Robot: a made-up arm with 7 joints.
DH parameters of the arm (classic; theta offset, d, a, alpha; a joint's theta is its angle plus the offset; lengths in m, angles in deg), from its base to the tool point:
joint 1: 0 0.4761 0 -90
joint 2: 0 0 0 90
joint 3: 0 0.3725 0.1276 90
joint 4: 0 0 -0.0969 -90
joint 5: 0 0.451 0 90
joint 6: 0 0 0.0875 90
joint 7: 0 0 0 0
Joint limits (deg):
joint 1: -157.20..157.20
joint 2: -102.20..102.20
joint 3: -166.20..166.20
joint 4: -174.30..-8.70
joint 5: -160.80..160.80
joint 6: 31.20..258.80
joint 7: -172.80..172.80
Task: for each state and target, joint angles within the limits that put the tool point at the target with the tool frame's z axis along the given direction. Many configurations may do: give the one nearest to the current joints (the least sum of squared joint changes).
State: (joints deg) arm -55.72 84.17 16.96 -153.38 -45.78 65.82 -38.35
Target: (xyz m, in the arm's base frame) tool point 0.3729 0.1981 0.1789 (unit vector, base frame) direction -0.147 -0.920 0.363
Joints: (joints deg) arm -25.03 56.14 47.93 -137.34 -59.33 34.12 -38.35
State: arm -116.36 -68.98 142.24 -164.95 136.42 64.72 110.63
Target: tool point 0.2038 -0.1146 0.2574 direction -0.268 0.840 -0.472
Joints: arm -102.55 -70.75 119.65 -173.37 91.66 55.63 110.63
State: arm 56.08 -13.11 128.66 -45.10 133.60 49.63 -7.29
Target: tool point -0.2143 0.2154 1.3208 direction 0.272 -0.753 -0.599
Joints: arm 59.88 20.27 115.10 -36.86 79.63 31.20 -7.29
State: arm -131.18 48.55 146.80 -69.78 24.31 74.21 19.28
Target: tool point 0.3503 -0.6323 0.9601 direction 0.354 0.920 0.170
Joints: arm -111.68 67.24 115.65 -74.40 29.32 89.32 19.28
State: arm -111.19 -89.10 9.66 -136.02 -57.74 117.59 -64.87
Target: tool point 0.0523 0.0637 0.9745 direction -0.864 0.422 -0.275
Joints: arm -133.61 -102.11 -0.83 -146.71 -67.12 90.89 -64.87
